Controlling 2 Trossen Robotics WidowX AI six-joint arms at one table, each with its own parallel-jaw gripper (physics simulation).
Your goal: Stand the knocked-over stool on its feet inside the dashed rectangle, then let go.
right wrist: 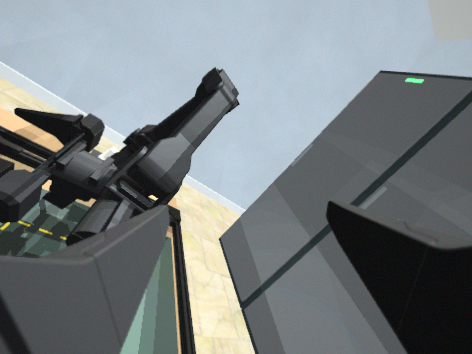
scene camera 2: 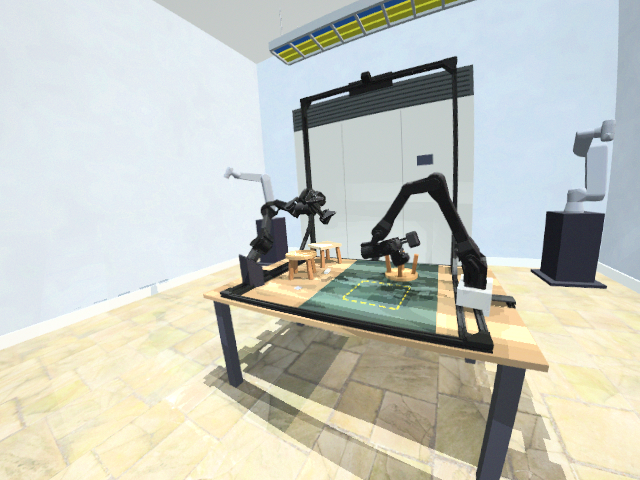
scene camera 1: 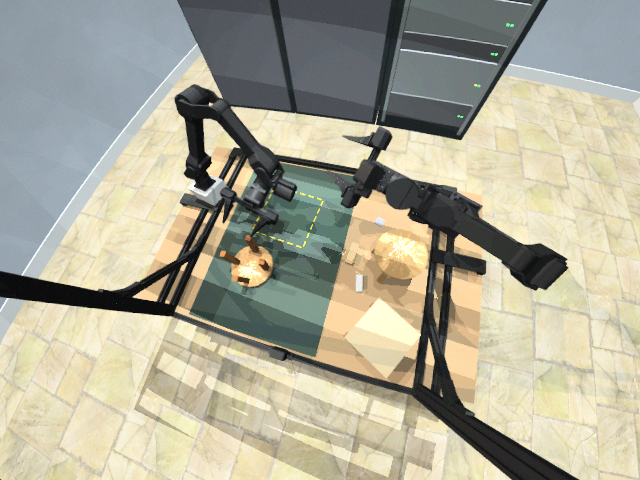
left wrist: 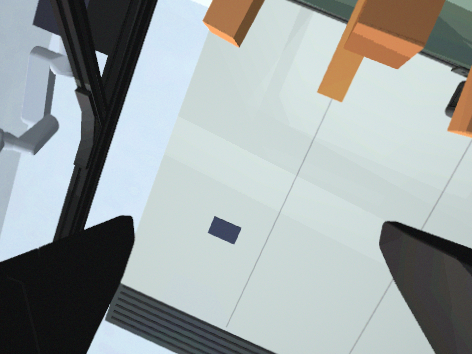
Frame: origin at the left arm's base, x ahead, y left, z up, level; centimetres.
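Where they show: left gripper, fingertip midpoint: (scene camera 2: 402, 242) (scene camera 1: 236, 230) (left wrist: 258, 230); right gripper, fingertip midpoint: (right wrist: 248, 210) (scene camera 2: 329, 206) (scene camera 1: 334, 153); left arm's base, link origin: (right wrist: 121, 163) (scene camera 2: 475, 283) (scene camera 1: 204, 183); right arm's base, link origin: (scene camera 2: 251, 260).
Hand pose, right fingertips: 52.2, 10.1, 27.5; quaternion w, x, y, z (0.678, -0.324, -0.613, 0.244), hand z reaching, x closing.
Observation:
Each offset is from my right fingertips to the top centre of the thing, as dx, dy, dz. Level surfaces: height alone.
The knocked-over stool @(-19.4, -29.1, -25.1) (scene camera 1: 251, 271) (scene camera 2: 401, 276) lies upside down on the green mat @(dz -36.1) (scene camera 1: 289, 320) (scene camera 2: 421, 316), its round seat down and its legs up. It is outside the yellow dashed rectangle (scene camera 1: 313, 223) (scene camera 2: 404, 298). Orange-brown stool legs @(-21.0, -23.0, -25.1) (left wrist: 387, 37) show at the top of the left wrist view. My left gripper (scene camera 1: 239, 226) (left wrist: 258, 230) is open and empty, above the mat close to the upturned legs, with no visible contact. My right gripper (scene camera 1: 337, 155) (right wrist: 248, 210) is open and empty, raised above the table's back edge in scene camera 1.
A round stool @(+25.3, -6.6, -24.1) (scene camera 1: 400, 253) (scene camera 2: 300, 254) and a square-topped stool @(+29.0, -31.1, -24.2) (scene camera 1: 383, 335) (scene camera 2: 325, 245) stand beside the mat. Small white blocks @(+17.5, -17.9, -35.4) (scene camera 1: 359, 282) @(+15.4, +7.1, -36.2) (scene camera 1: 379, 221) and pale wooden pieces @(+11.0, -9.2, -34.9) (scene camera 1: 351, 255) lie near them. A black frame (scene camera 1: 436, 346) (scene camera 2: 305, 149) borders the table.

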